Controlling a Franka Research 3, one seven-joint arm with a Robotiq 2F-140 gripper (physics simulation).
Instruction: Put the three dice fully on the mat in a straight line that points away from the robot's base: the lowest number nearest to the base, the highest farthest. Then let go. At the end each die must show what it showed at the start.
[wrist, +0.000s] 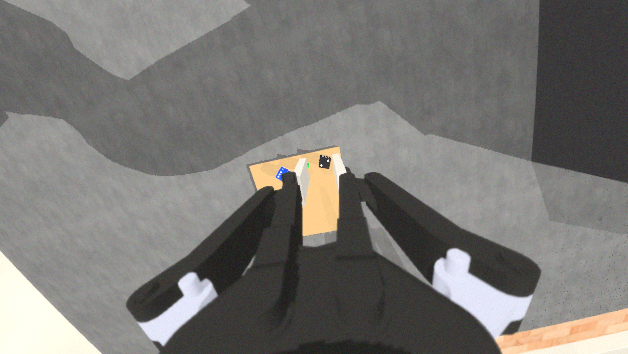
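Observation:
The orange mat (320, 215) lies on the grey table, partly hidden behind my gripper. A black die (324, 161) with white pips is on the mat near its upper right edge. It shows in the gap between my fingertips, nearer the right one, with space around it. A blue die (282, 173) with white pips is on the mat to the left, outside the left finger and partly hidden by it. A small green piece (308, 165) shows beside the left fingertip; most of that die is hidden. My gripper (320, 167) is partly open and holds nothing.
The grey table top (175, 210) surrounds the mat, with broad darker shadows across it. A dark area (585, 85) is at the upper right. A wooden strip (575, 327) shows at the lower right, and a pale area (30, 310) at the lower left beyond the table's edge.

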